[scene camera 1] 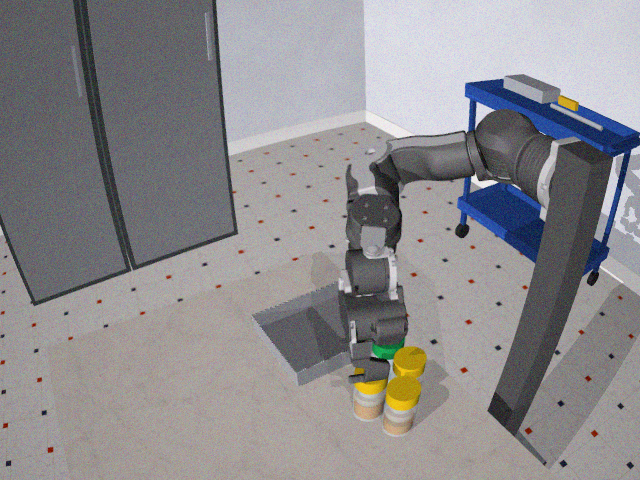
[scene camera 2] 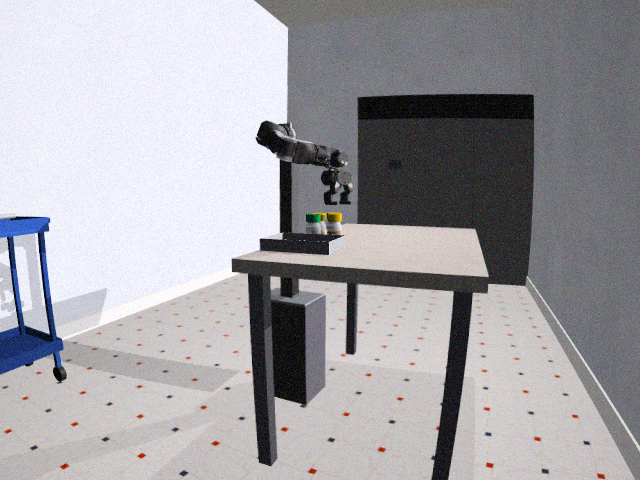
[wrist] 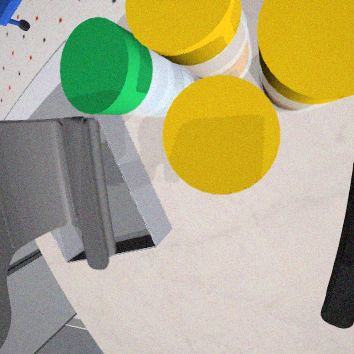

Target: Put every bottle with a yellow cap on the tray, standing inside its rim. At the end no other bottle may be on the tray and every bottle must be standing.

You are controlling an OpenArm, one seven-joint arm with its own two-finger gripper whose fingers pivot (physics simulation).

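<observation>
Three yellow-capped bottles stand upright in a close group beside the tray: one (scene camera 1: 369,404) (scene camera 2: 334,223) (wrist: 221,135) nearest the open table, one (scene camera 1: 403,395) (wrist: 310,47), and one (scene camera 1: 409,362) (wrist: 185,25) near the green-capped bottle (scene camera 1: 387,349) (scene camera 2: 313,223) (wrist: 105,65), which also stands upright, close to the tray's edge. The grey tray (scene camera 1: 321,368) (scene camera 2: 294,244) (wrist: 142,192) holds no bottle in the visible part. My gripper (scene camera 1: 363,364) (scene camera 2: 338,201) (wrist: 204,200) is part-way open and empty, pointing down above the bottle caps. It covers part of the group in scene camera 1.
The bottles and tray are on a pale table (scene camera 1: 180,403) (scene camera 2: 413,248). The arm's post (scene camera 1: 558,289) rises at the table's side. A blue cart (scene camera 1: 496,224) (scene camera 2: 31,351) stands beyond it, and grey cabinets (scene camera 1: 165,155) stand at the back left in scene camera 1.
</observation>
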